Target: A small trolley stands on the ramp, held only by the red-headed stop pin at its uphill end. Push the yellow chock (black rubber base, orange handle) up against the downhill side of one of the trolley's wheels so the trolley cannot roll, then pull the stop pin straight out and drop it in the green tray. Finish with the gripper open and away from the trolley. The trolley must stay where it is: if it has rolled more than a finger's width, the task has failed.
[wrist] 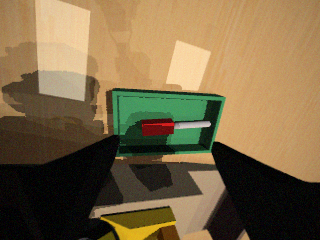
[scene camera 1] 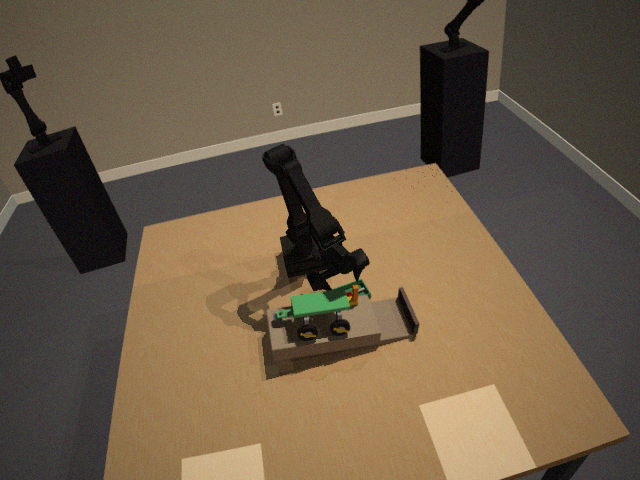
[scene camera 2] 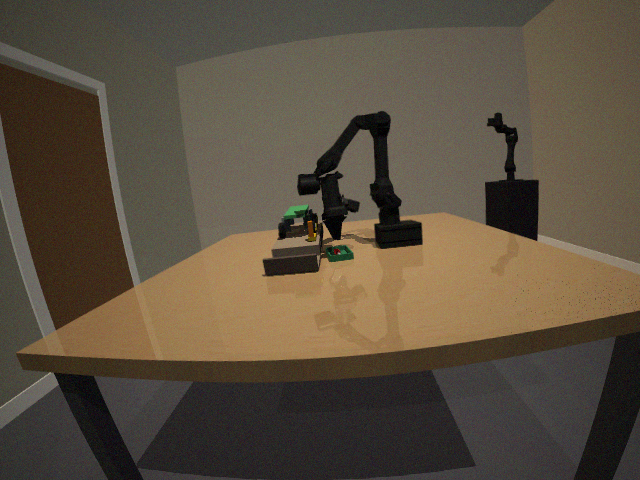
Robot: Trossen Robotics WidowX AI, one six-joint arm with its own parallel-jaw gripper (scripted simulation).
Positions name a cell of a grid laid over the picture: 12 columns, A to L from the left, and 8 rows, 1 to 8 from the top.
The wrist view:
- my gripper: G5
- red-headed stop pin: F5
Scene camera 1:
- my gripper: G5
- trolley: F6
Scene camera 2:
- my gripper: G4
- dark end wall: F5
